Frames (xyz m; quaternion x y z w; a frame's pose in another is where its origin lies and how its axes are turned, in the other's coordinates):
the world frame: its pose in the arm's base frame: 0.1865 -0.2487 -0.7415 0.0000 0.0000 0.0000 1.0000
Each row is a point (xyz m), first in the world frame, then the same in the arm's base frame.
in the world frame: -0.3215 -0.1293 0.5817
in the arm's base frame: -0.1350 -0.3780 -0.1598
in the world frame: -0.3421 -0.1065 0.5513
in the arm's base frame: -0.1556 -0.3552 -0.1902
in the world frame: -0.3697 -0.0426 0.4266
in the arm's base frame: -0.1832 -0.2913 -0.3149
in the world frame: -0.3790 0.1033 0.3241
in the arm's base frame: -0.1925 -0.1454 -0.4174
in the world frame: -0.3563 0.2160 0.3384
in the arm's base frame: -0.1698 -0.0327 -0.4031
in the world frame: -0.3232 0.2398 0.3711
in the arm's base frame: -0.1367 -0.0089 -0.3704
